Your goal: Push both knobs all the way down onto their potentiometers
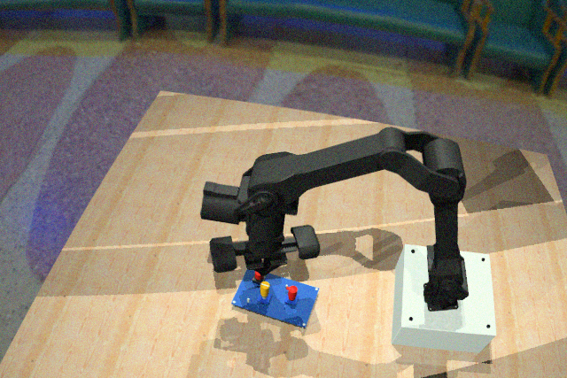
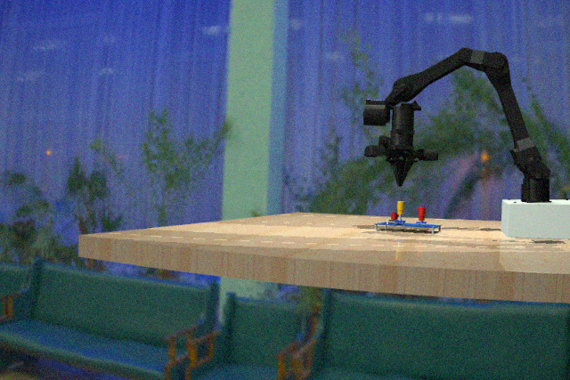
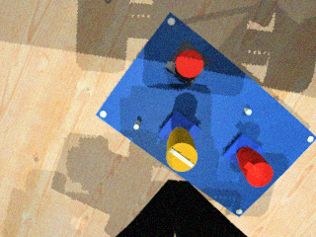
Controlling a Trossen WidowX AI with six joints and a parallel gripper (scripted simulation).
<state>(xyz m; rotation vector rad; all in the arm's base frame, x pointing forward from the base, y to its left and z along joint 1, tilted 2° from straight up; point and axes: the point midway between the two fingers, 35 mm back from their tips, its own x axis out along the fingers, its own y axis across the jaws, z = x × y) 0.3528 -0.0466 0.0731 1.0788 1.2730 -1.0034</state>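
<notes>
Right now my gripper tip is 50 mm above the yellow knob. Also, from my gripper tip: red knob: 60 mm behind, 70 mm below.
</notes>
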